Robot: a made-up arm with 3 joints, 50 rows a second.
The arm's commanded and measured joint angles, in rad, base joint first. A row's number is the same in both.
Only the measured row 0 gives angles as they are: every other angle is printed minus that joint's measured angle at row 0.
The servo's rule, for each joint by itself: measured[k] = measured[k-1] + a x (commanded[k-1-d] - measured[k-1]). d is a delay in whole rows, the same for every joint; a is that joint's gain. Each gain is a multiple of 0.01, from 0.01 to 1. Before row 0 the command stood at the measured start. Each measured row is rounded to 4 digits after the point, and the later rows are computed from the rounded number. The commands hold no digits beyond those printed.
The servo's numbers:
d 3
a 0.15 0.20 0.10
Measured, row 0:
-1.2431 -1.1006 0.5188
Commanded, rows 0 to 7:
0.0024 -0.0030 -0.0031
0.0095 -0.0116 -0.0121
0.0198 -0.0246 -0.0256
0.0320 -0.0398 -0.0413
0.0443 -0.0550 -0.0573
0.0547 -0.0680 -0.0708
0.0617 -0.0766 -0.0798
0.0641 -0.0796 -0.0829
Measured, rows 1 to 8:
0.0000 0.0000 0.0000
0.0000 0.0000 0.0000
0.0000 0.0000 0.0000
0.0004 -0.0006 -0.0003
0.0018 -0.0028 -0.0015
0.0045 -0.0072 -0.0039
0.0086 -0.0137 -0.0076
0.0140 -0.0220 -0.0126

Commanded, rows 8 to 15:
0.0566 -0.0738 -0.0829
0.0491 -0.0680 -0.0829
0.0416 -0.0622 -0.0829
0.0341 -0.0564 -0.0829
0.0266 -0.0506 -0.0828
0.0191 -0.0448 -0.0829
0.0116 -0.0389 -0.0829
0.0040 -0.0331 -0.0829
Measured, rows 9 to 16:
0.0201 -0.0312 -0.0184
0.0263 -0.0403 -0.0245
0.0320 -0.0482 -0.0303
0.0357 -0.0533 -0.0356
0.0377 -0.0562 -0.0403
0.0383 -0.0574 -0.0446
0.0377 -0.0572 -0.0484
0.0360 -0.0559 -0.0518

